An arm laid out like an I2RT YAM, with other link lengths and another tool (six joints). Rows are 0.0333 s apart.
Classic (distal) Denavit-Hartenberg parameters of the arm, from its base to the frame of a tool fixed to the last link. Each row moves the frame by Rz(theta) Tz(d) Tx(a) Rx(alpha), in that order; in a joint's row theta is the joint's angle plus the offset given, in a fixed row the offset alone. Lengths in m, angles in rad.
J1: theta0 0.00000  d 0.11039  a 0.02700  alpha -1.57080
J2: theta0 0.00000  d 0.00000  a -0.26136  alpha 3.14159
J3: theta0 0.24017  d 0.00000  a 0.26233  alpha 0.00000
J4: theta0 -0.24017  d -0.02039  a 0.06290  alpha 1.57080
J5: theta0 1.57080  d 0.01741  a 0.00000  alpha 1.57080
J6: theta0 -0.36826  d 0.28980  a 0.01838  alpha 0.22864
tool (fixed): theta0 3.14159  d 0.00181  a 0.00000  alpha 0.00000
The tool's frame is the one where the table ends.
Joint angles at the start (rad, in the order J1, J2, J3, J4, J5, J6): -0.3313 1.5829 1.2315 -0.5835 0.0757 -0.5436
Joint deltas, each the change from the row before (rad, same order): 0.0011 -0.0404 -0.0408 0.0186 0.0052 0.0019; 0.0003 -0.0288 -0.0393 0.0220 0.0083 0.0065; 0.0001 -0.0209 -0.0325 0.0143 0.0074 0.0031; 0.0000 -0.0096 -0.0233 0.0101 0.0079 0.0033; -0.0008 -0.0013 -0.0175 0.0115 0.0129 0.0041; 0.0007 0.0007 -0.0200 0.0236 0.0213 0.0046; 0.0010 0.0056 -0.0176 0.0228 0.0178 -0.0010; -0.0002 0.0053 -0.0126 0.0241 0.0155 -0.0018; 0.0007 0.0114 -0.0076 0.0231 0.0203 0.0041; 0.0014 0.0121 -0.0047 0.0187 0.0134 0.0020
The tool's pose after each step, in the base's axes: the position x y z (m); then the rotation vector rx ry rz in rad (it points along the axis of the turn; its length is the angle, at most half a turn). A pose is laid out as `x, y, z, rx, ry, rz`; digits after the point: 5 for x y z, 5 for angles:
0.46156, -0.17310, 0.06097, 1.07966, 2.09817, 0.27971
0.45621, -0.17375, 0.06057, 1.08233, 2.08250, 0.27320
0.45051, -0.17406, 0.05797, 1.08601, 2.07667, 0.26559
0.44575, -0.17489, 0.05366, 1.09335, 2.07594, 0.25663
0.44184, -0.17795, 0.04885, 1.10411, 2.07404, 0.24126
0.43936, -0.18330, 0.04492, 1.11205, 2.06419, 0.21755
0.43750, -0.18754, 0.03975, 1.11471, 2.06187, 0.19591
0.43750, -0.19229, 0.03732, 1.11399, 2.05406, 0.17726
0.43772, -0.19819, 0.03456, 1.12040, 2.04312, 0.15504
0.43864, -0.20183, 0.03160, 1.12332, 2.03753, 0.14053

